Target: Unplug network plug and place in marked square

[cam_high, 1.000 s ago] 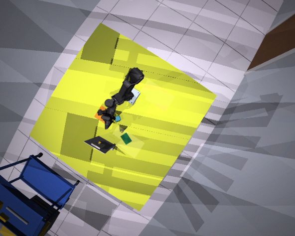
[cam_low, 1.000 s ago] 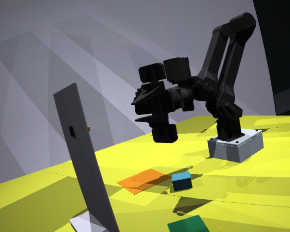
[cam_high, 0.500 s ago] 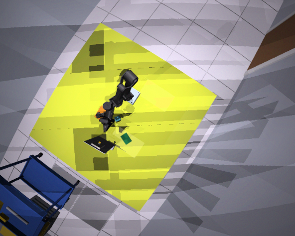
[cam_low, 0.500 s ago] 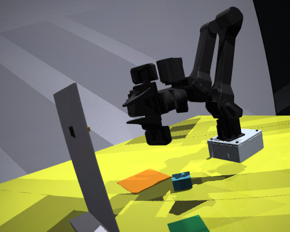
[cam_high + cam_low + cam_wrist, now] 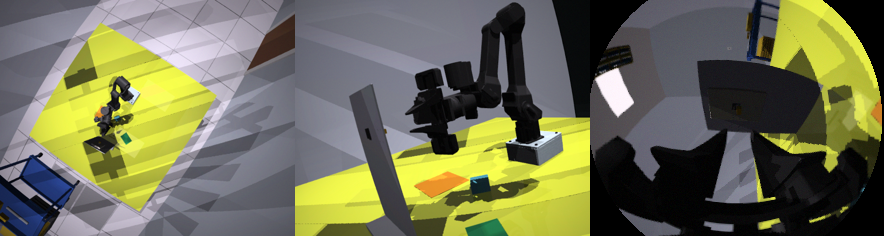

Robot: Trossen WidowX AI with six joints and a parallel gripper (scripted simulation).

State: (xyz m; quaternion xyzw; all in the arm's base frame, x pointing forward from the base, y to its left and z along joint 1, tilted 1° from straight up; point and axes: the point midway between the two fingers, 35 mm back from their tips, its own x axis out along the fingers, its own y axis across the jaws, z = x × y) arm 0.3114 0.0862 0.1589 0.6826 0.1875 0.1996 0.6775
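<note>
My gripper tip is 6 cm short of the network plug and 2 cm to the right of it. Round my gripper tip: flat green patch (21 cm below, 13 cm to the left, 6 cm behind); then orange marked square (21 cm below, 16 cm to the right, 6 cm behind); then grey upright panel (8 cm below, 8 cm ahead, 2 cm to the left).
</note>
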